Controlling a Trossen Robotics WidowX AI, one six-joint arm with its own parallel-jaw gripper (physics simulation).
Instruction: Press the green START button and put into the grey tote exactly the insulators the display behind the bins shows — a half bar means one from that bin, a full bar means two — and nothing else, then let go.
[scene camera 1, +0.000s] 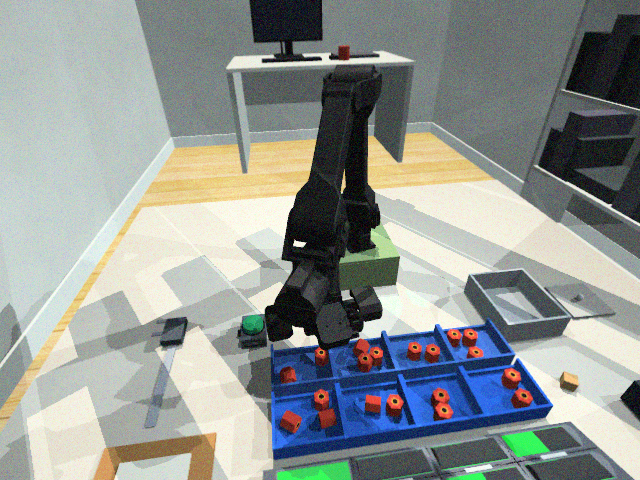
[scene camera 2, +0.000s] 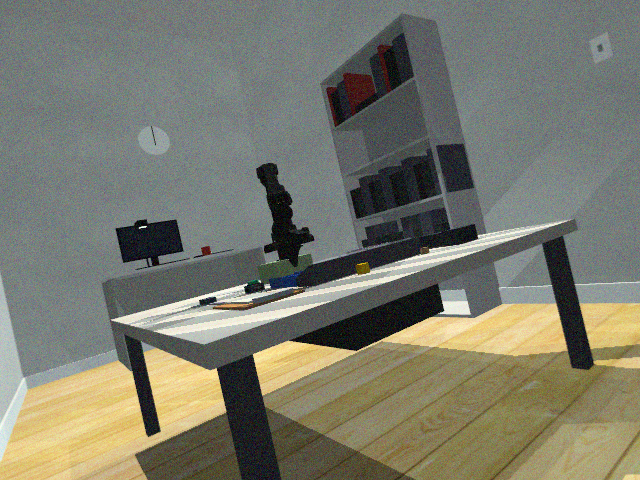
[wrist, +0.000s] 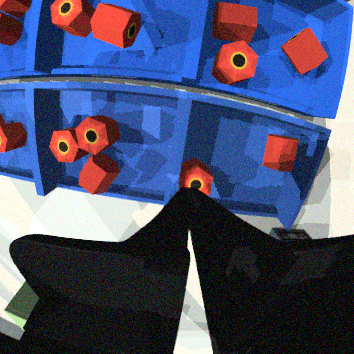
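Observation:
My gripper is shut and empty; its tips are at an upright red insulator beside a divider of the blue bins. Whether they touch is unclear. Another insulator lies in the same back-row end bin. The other bins hold red insulators. The grey tote stands at the right; no insulator shows in it. The green START button is left of the bins. The display is partly cut off; green bars show.
A grey lid lies beside the tote. A tan block lies right of the bins. A black-headed tool and a wooden frame lie at the left. A yellow block lies near the display. The arm stands on a green base.

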